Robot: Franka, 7 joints.
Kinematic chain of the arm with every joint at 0, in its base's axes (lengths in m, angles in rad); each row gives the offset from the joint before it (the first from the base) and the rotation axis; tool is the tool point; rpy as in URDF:
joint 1: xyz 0 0 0.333 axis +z
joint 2: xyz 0 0 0 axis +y
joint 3: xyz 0 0 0.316 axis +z
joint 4: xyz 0.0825 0 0 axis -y
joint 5: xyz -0.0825 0 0.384 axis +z
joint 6: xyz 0 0 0 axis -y
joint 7: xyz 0.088 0 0 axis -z
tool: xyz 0 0 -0.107 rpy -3.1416 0 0
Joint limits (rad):
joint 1: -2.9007..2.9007
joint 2: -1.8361..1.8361
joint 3: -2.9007..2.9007
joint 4: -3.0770..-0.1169
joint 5: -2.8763..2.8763
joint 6: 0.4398..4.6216
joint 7: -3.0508..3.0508
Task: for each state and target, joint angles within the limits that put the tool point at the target. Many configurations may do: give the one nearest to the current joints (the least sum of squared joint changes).
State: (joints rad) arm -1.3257 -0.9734 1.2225 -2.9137 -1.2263 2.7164 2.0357
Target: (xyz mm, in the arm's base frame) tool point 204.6 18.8 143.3
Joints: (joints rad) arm -1.1899 -0.7047 1.6262 -3.0770 -1.5183 2.9607 2.0357
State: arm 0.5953 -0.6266 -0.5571 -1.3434 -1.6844 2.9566 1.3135
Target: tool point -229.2 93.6 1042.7
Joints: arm 0.4709 -0.9941 0.1894 -1.2897 -1.6719 3.1522 1.3135
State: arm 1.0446 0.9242 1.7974 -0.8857 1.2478 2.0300 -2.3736
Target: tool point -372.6 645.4 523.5
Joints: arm 1.2670 1.2228 1.4889 -1.2433 1.1968 2.0389 -2.3736
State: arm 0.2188 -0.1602 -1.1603 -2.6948 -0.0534 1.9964 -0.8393
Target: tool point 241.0 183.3 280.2
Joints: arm 1.0103 -0.3664 -0.4463 -2.7853 0.1355 1.9028 -0.8393
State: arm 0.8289 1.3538 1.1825 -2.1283 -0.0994 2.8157 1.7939
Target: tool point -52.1 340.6 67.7
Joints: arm 0.3538 0.9825 0.9102 -2.6540 -0.0836 2.6757 1.7939
